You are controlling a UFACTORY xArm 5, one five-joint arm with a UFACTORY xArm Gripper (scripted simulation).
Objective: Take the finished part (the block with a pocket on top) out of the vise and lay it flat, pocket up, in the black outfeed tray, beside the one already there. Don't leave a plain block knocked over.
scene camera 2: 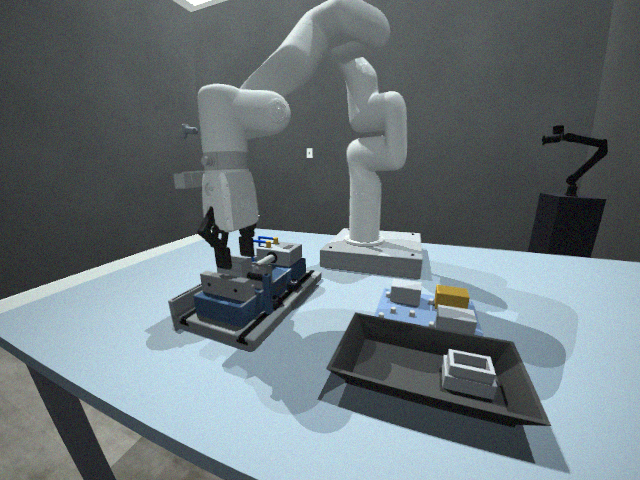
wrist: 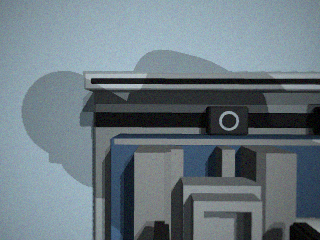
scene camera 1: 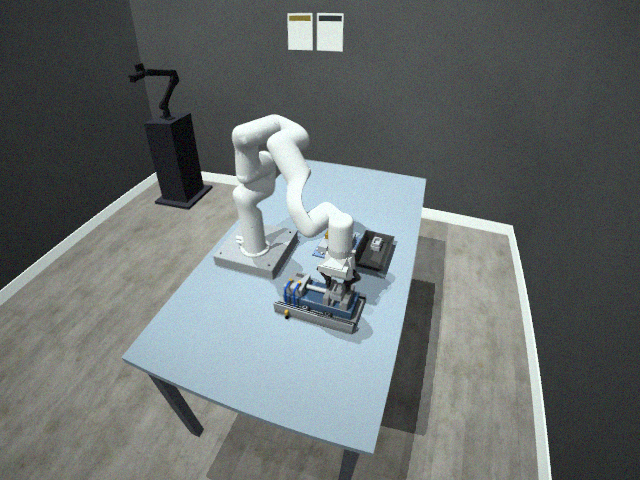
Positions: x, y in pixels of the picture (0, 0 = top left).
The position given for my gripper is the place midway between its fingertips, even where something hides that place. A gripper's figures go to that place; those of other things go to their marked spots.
Labels:
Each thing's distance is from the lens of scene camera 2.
my gripper point(scene camera 2: 236, 261): 51 cm
blue fixture plate point(scene camera 2: 424, 313): 55 cm

